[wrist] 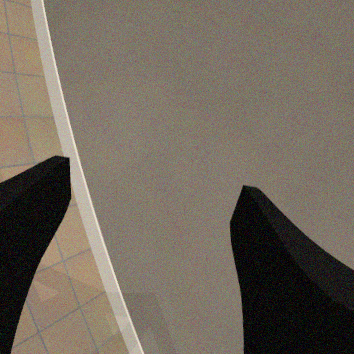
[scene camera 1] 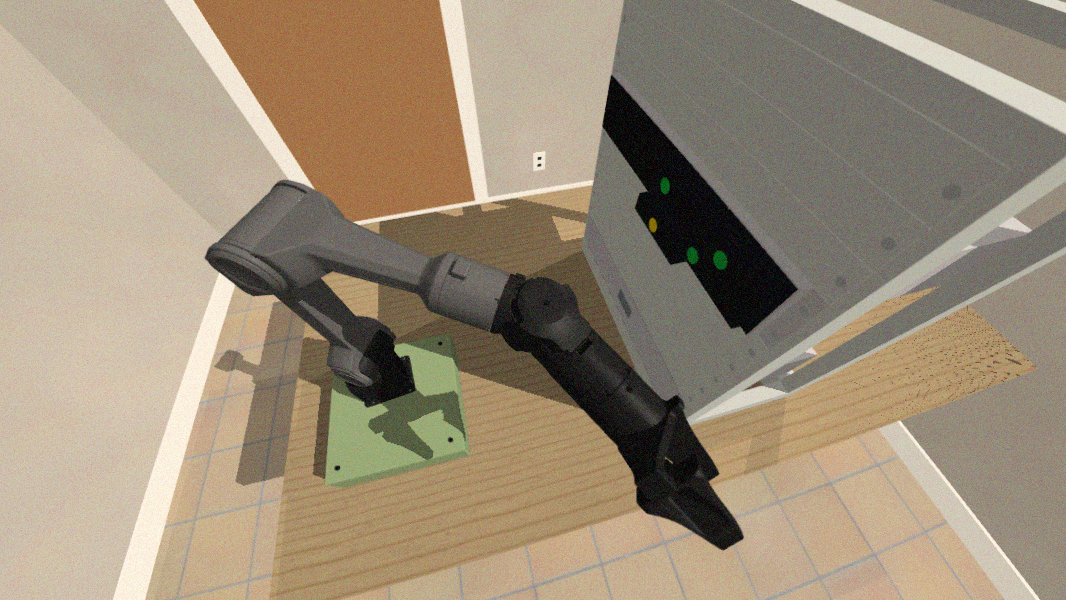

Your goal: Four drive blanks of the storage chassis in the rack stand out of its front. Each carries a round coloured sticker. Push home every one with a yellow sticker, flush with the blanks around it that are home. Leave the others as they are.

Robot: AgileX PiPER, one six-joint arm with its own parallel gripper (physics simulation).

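Note:
The black storage chassis [scene camera 1: 753, 298] sits in the grey rack [scene camera 1: 745, 104] at the right of the scene view. One yellow sticker [scene camera 1: 652, 225] shows on a dark blank towards the chassis's lower edge. Green stickers show above it [scene camera 1: 665, 185] and to its right, one [scene camera 1: 692, 255] beside another [scene camera 1: 719, 260]. How far each blank stands out is hard to tell against the black front. My gripper [scene camera 1: 727, 540] [wrist: 153, 191] is open and empty, in front of and below the rack's near corner, apart from the chassis. The fingers stand wide apart in the wrist view.
The arm's base stands on a green plate [scene camera 1: 358, 454] on the wooden surface [scene camera 1: 537, 484]. A brown door [scene camera 1: 343, 96] and a wall socket [scene camera 1: 539, 160] are behind. The wrist view shows a wall [wrist: 200, 100], a pale skirting board [wrist: 85, 200] and floor tiles [wrist: 25, 95].

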